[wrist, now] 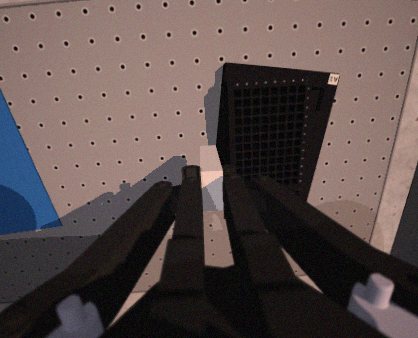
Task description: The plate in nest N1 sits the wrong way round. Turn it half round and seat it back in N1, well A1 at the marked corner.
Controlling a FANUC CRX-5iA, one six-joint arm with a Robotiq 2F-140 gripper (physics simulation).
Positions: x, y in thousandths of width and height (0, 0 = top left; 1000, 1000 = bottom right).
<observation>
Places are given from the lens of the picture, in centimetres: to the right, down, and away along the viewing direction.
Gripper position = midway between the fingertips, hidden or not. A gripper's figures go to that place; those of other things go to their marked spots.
my gripper (499, 475): 0, -1, 21
black well plate (638, 348): 6, -5, 22
black nest block (762, 354): 12, -5, 24
The marked spots on the black nest block and the black well plate are 6 cm apart.
</observation>
